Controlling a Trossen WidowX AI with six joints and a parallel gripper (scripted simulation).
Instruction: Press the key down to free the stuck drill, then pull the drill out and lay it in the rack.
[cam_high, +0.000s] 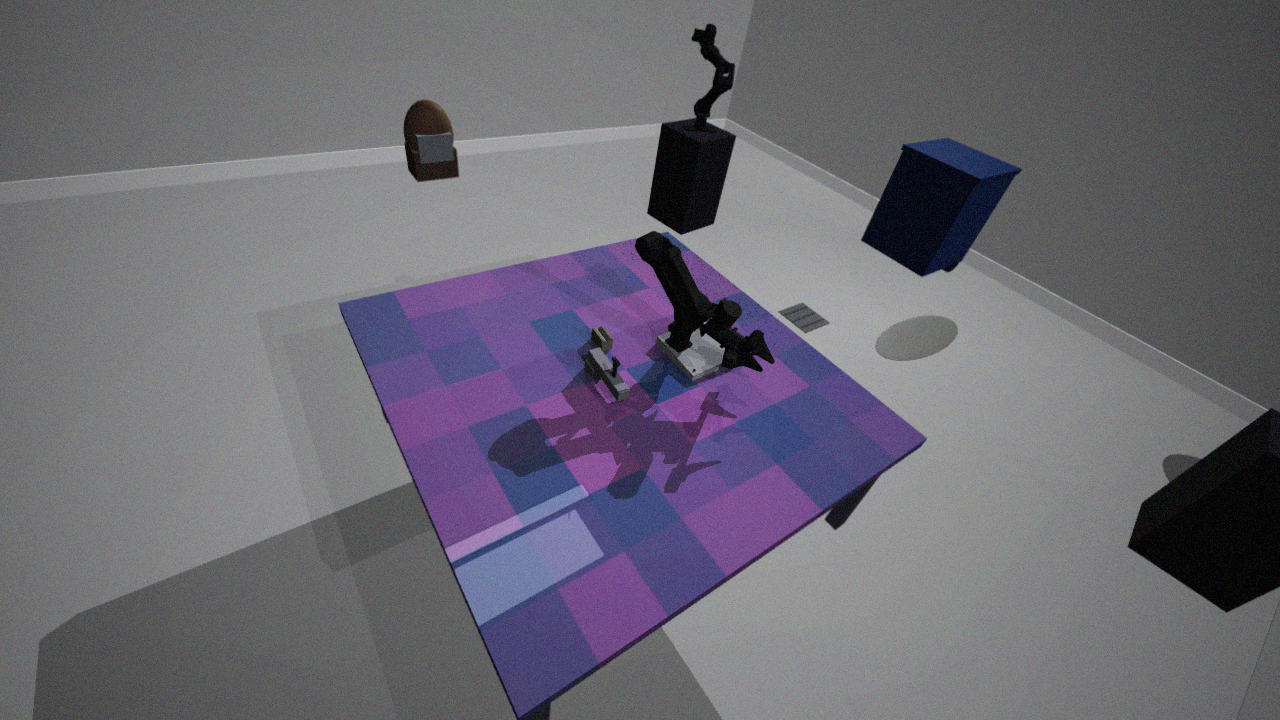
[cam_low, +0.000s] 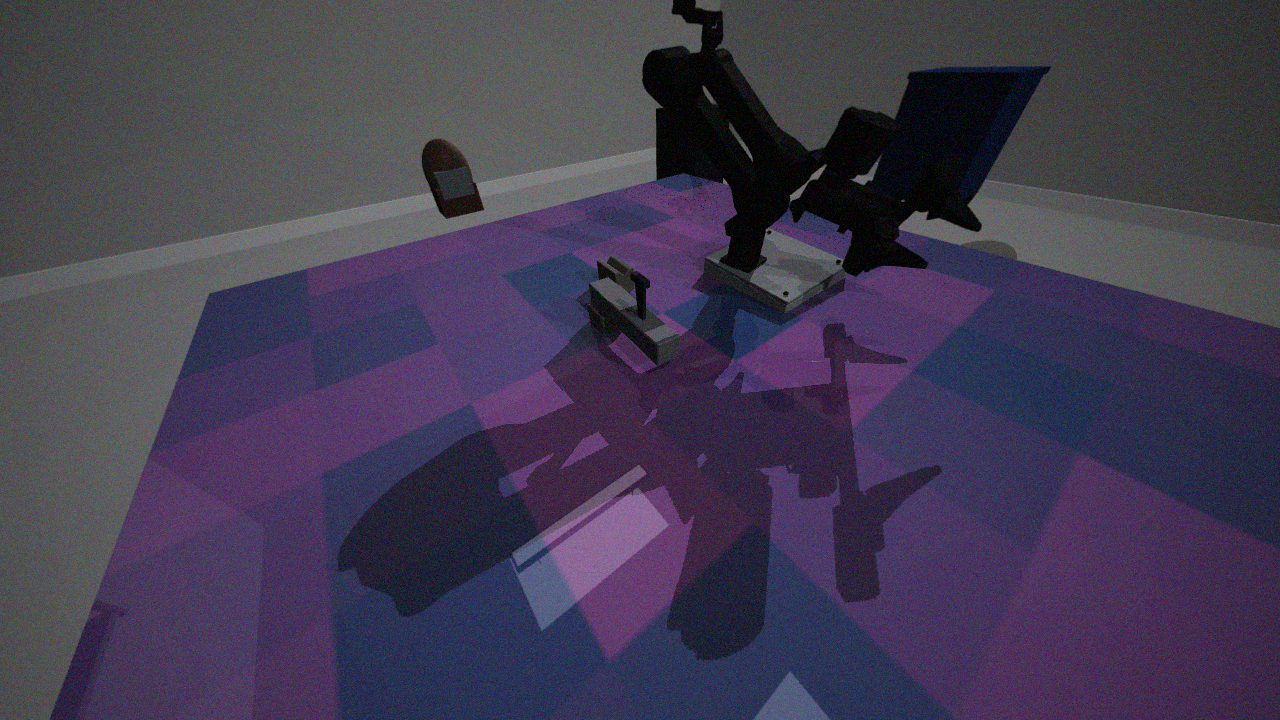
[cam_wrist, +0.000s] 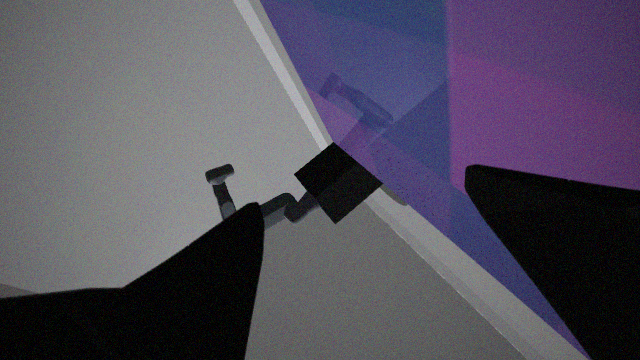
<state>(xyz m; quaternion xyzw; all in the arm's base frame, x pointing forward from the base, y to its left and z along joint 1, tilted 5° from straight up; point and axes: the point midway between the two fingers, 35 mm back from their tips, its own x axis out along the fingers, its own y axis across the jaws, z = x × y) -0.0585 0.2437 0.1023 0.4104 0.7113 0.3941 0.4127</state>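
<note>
The dark key is 36 cm ahead of my gripper tip, 26 cm to the right of it and 2 cm below it. From my gripper tip the other things lie so: drill: 35 cm ahead, 31 cm to the right, 6 cm below; grey block: 35 cm ahead, 29 cm to the right, 7 cm below; grey rack: 44 cm to the right, 25 cm ahead, 9 cm below.
</note>
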